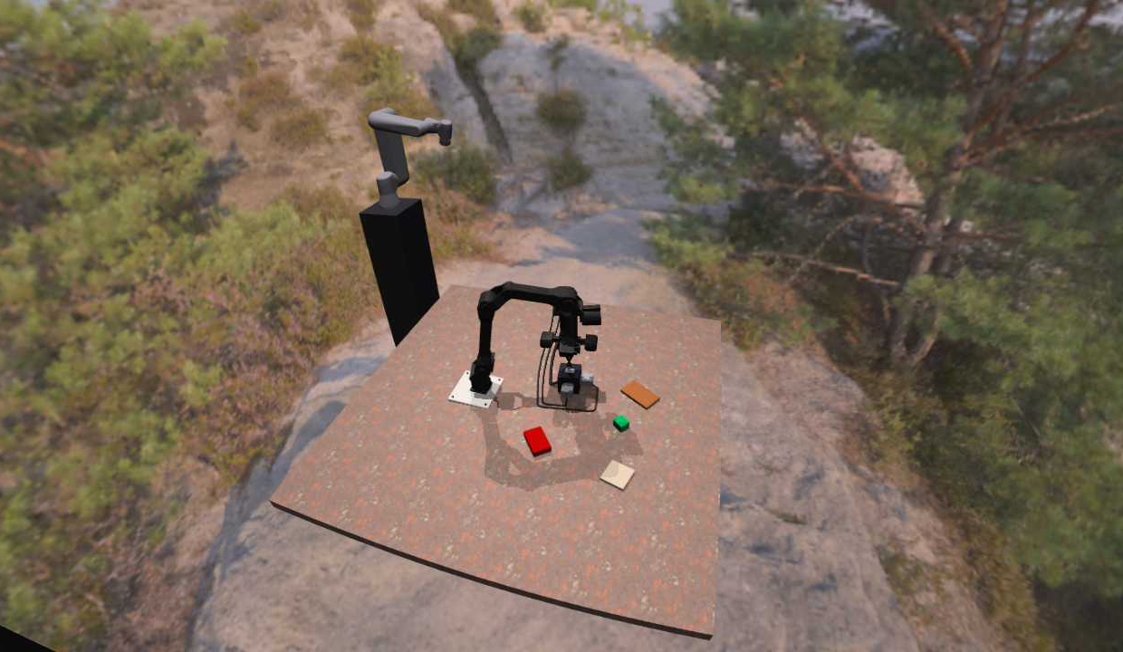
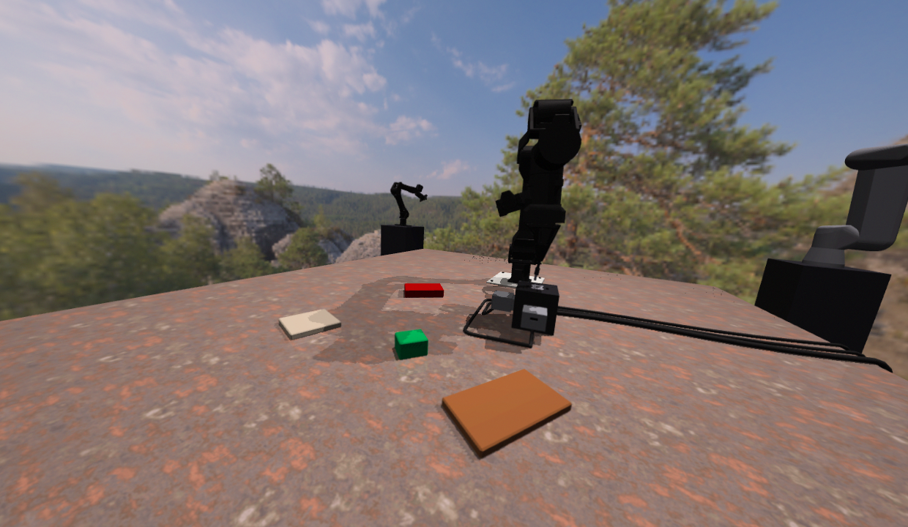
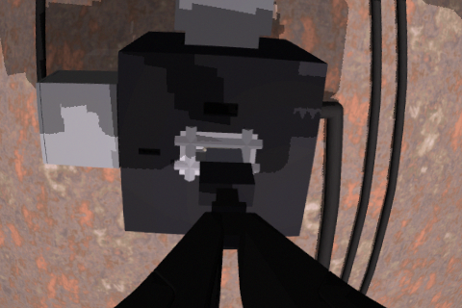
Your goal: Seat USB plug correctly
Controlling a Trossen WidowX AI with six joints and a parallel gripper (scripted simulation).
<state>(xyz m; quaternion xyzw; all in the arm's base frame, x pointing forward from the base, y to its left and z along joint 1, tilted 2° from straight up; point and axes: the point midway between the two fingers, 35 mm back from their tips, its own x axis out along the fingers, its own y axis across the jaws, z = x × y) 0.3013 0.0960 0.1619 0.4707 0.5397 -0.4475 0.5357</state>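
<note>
The USB socket is 60 mm below my gripper tip. Round my gripper tip: dark USB plug (20 mm below); then green cube (220 mm ahead, 140 mm to the right, 110 mm below); then brown plate (250 mm ahead, 20 mm to the left, 120 mm below).
</note>
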